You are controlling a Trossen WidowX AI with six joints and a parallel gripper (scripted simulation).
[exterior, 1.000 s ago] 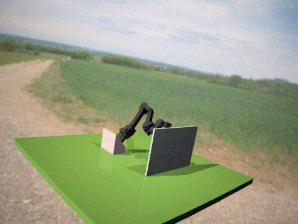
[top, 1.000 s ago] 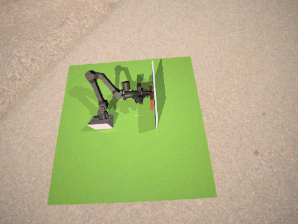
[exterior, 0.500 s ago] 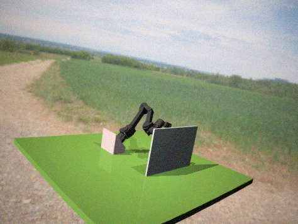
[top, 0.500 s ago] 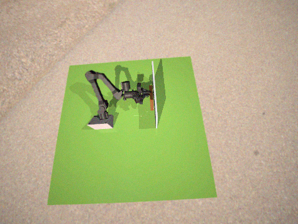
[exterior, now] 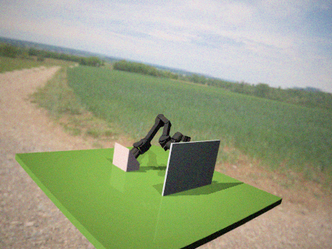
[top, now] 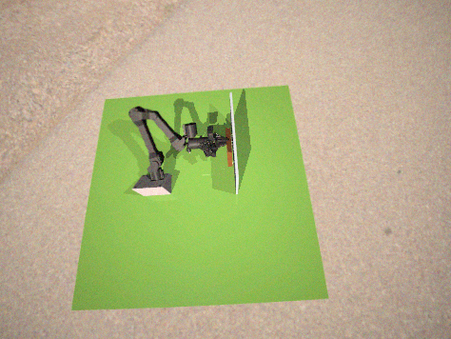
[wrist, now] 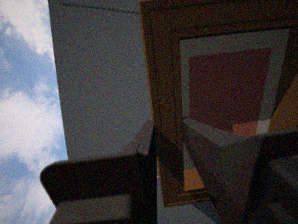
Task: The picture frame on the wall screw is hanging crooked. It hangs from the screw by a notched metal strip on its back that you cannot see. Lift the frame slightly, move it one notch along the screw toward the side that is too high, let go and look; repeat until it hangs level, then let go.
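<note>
The picture frame lies 5 cm below my gripper tip, 1 cm to the right of it and 1 cm ahead of it. From my gripper tip the other things lie so: wall panel (7 cm below, 2 cm ahead).
</note>
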